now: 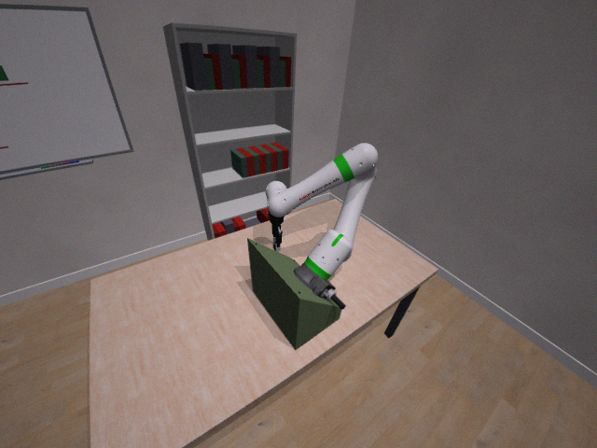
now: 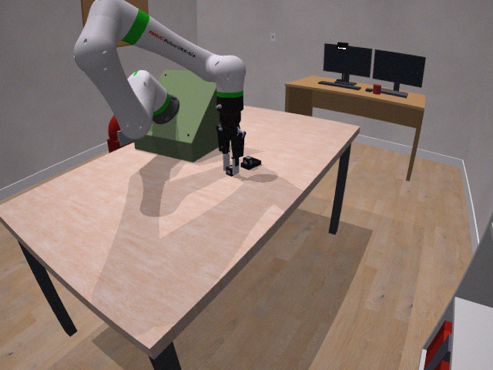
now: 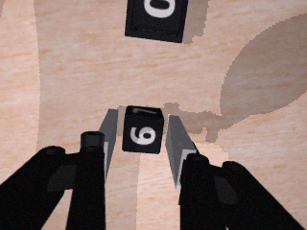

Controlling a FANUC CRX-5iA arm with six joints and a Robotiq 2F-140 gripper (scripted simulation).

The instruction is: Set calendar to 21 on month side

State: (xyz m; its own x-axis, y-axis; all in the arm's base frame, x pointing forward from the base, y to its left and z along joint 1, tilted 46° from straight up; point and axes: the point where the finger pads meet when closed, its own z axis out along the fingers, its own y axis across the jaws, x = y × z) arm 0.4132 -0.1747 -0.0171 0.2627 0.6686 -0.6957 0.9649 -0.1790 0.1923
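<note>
Right now my hand is 3 cm short of the black tray, 10 cm to the right of it and 3 cm above it.
</note>
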